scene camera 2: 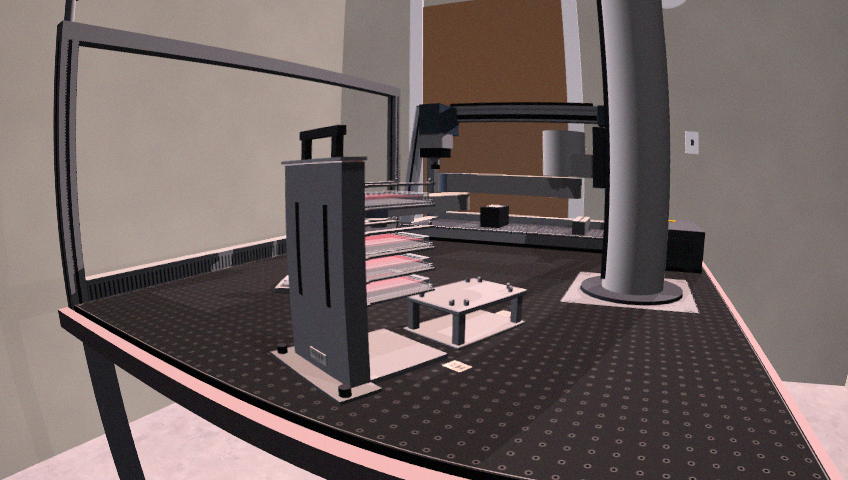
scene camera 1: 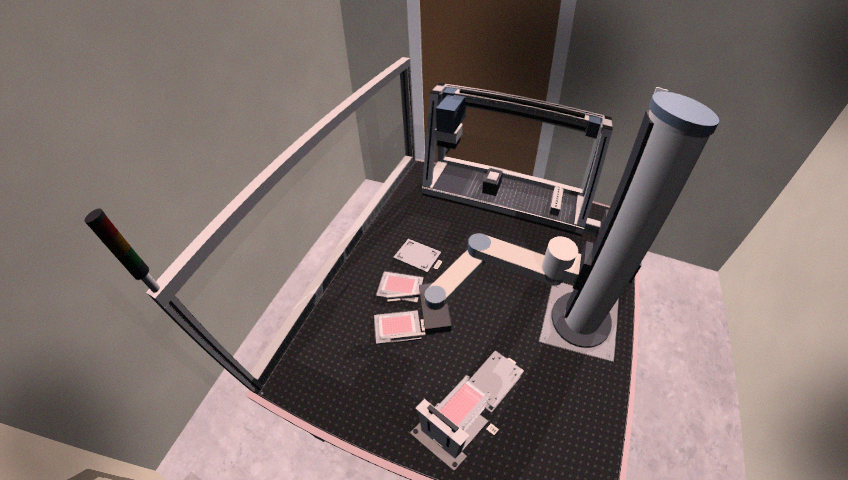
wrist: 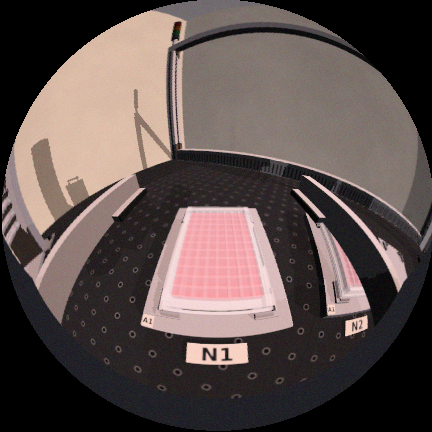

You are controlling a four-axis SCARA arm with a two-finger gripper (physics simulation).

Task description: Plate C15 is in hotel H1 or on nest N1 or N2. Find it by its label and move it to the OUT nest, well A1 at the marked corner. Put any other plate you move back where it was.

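Places are measured from the arm's base along level axes (x down, y ahead, z right), in millimetres.
Pixels of known places: gripper, fingertip midpoint: (scene camera 1: 388,317) (wrist: 218,179); arm's base, origin of the base link: (scene camera 2: 631,295) (scene camera 1: 581,320).
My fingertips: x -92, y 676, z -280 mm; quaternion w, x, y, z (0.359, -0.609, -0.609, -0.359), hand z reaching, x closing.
For each thing: its top centre in the pictures, then the offset to it from my fingertips. "spot": a spot on its surface instead.
- nest N1, middle of its top: (wrist: 216,248) (scene camera 1: 397,326) dx +64, dy -21, dz +11 mm
- pink plate, middle of its top: (wrist: 355,247) (scene camera 1: 399,284) dx +53, dy +44, dz +181 mm
- nest N2, surface spot: (wrist: 350,306) spot: dx +68, dy -34, dz +171 mm
- flat nest, middle of its top: (scene camera 1: 417,253) dx +62, dy +43, dz +356 mm
- raised nest, middle of its top: (scene camera 2: 467,286) (scene camera 1: 495,377) dx +10, dy -410, dz -82 mm
- gantry, surface spot: (scene camera 2: 526,111) (scene camera 1: 526,111) spot: dx -392, dy -254, dz +903 mm
My gripper (scene camera 1: 390,321) (wrist: 218,179) is open and empty. Its fingers stand on either side of the pink plate on nest N1, with the tips near its far edge in the wrist view. That plate (scene camera 1: 397,325) (wrist: 217,255) lies flat on nest N1 (wrist: 220,327), squared up between the fingers. Another pink plate (scene camera 1: 400,284) (wrist: 351,272) sits on nest N2 (wrist: 350,306), partly hidden by my right finger in the wrist view. Hotel H1 (scene camera 1: 443,429) (scene camera 2: 325,255) holds several pink plates at different heights. No C15 label can be read, and the OUT label is not legible.
A flat nest (scene camera 1: 417,254) without a plate lies beyond N2. A raised nest (scene camera 1: 498,379) (scene camera 2: 467,294) on legs, also without a plate, stands beside the hotel. The arm's column (scene camera 1: 642,220) (scene camera 2: 636,148) is at the right. A gantry (scene camera 1: 523,108) (scene camera 2: 526,111) stands at the back.
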